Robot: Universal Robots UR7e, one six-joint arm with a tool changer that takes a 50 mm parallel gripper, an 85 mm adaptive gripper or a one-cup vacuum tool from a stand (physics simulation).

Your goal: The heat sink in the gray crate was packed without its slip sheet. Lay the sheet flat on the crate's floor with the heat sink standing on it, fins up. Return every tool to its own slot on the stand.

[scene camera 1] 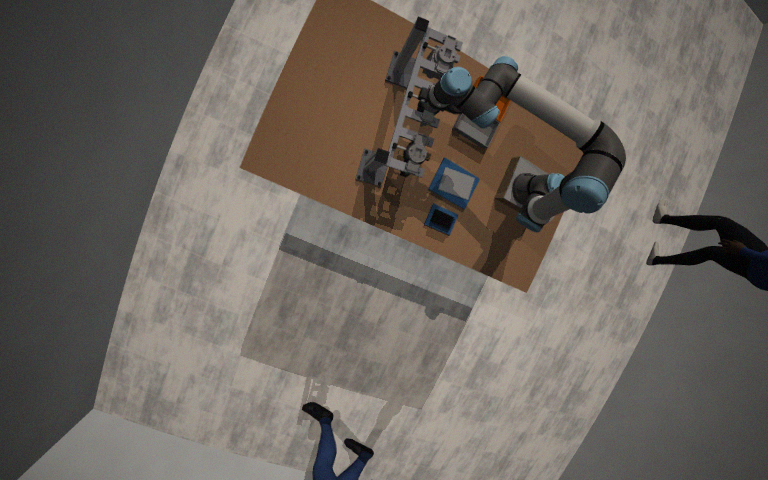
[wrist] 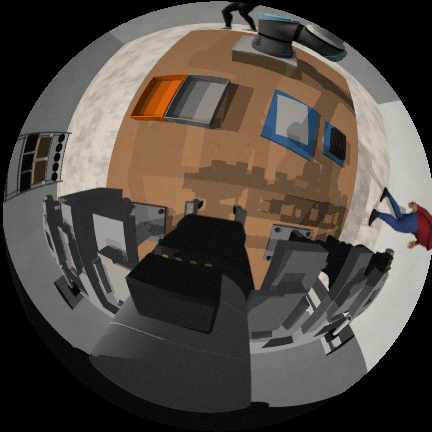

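Where they show: arm's base at its link origin: (scene camera 1: 525, 188) (wrist: 271, 48).
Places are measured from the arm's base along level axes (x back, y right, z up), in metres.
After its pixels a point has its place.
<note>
The gray crate (scene camera 1: 471, 140) @(x -0.333, y 0.081, z -0.065 m) (wrist: 220, 101) @(x -0.346, y 0.082, z -0.060 m) shows a bare floor in the wrist view. The black finned heat sink (scene camera 1: 441, 219) @(x -0.289, y -0.318, z -0.063 m) (wrist: 337, 143) @(x -0.302, y -0.303, z -0.039 m) lies in the small blue tray (scene camera 1: 429, 222) @(x -0.336, y -0.347, z -0.064 m) (wrist: 327, 142) @(x -0.304, y -0.286, z -0.067 m), fins up. The light gray slip sheet (scene camera 1: 459, 182) @(x -0.292, y -0.122, z -0.066 m) (wrist: 292, 119) @(x -0.310, y -0.133, z -0.066 m) lies flat on the larger blue tray (scene camera 1: 461, 203) @(x -0.234, y -0.204, z -0.068 m) (wrist: 268, 131) @(x -0.391, y -0.073, z -0.068 m). The arm's wrist is at the middle slot of the stand (scene camera 1: 408, 53) @(x -0.781, y 0.180, z 0.108 m). The parallel gripper (wrist: 216, 209) is beneath it, its two gray fingers apart with nothing between them. The arm hides much of the gripper in the scene view.
Other tools hang in the outer slots, one at the far end (scene camera 1: 447, 54) @(x -0.664, y 0.165, z 0.270 m) and one at the near end (scene camera 1: 416, 151) @(x -0.606, y -0.186, z 0.270 m). The orange crate (scene camera 1: 502, 109) @(x -0.260, y 0.298, z -0.067 m) (wrist: 145, 118) @(x -0.441, y 0.300, z -0.059 m) adjoins the gray crate. The stand's brackets are close on both sides of the wrist. The robot base (wrist: 265, 55) @(x -0.091, y 0.011, z 0.002 m) stands across the table.
</note>
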